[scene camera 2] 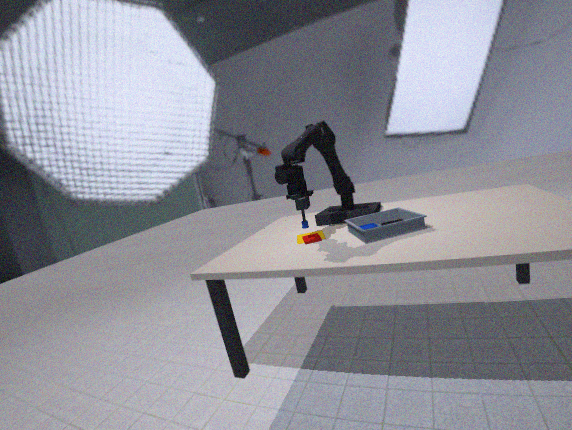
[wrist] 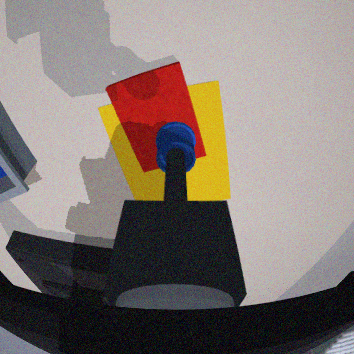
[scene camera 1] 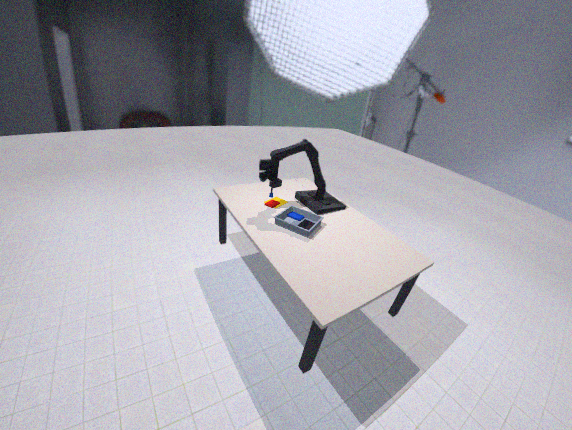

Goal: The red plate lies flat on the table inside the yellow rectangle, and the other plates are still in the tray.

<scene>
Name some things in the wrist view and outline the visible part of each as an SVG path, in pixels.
My suction cup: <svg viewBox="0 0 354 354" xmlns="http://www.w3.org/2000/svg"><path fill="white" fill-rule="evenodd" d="M0 271L0 326L51 354L301 354L329 340L354 324L353 270L336 286L276 301L239 306L246 295L246 289L227 201L187 200L186 172L195 163L195 136L190 126L179 121L165 123L156 133L156 162L158 167L165 172L163 200L124 200L103 291L110 305L73 300L23 288L12 284Z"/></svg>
A red plate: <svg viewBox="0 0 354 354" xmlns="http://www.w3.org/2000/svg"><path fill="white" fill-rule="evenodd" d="M179 61L138 73L105 87L143 172L159 168L156 162L157 148L155 138L159 128L167 122L179 121L190 126L195 136L195 158L206 155Z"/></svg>
</scene>
